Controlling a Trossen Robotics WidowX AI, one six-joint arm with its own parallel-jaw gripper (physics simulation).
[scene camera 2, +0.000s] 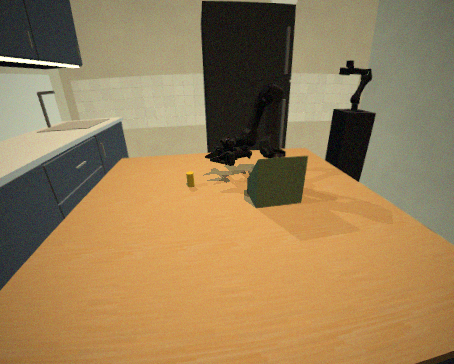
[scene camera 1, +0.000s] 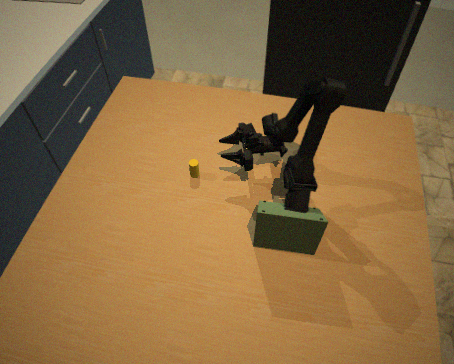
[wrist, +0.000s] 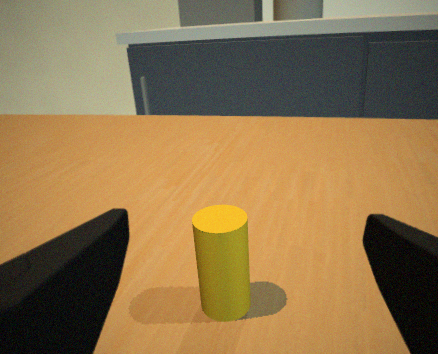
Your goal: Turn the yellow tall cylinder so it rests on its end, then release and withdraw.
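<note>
The yellow tall cylinder [scene camera 1: 194, 169] [scene camera 2: 190, 179] [wrist: 223, 270] stands upright on its end on the wooden table [scene camera 1: 125, 270] [scene camera 2: 200, 280] [wrist: 310, 165]. Its round top faces up. My gripper [scene camera 1: 220, 148] [scene camera 2: 209, 158] [wrist: 247, 225] is open and empty. In scene camera 1 its two fingers point left toward the cylinder, with a gap between the fingertips and the cylinder. In the wrist view the cylinder shows beyond the fingertips, between the two fingers in the picture, touching neither.
The arm's green base block [scene camera 1: 287, 230] [scene camera 2: 277, 182] stands on the table to the right of the cylinder. Blue cabinets [scene camera 1: 60, 105] [scene camera 2: 75, 170] [wrist: 250, 75] stand beyond the table's left edge. A black fridge [scene camera 1: 340, 50] [scene camera 2: 245, 65] stands behind the table.
</note>
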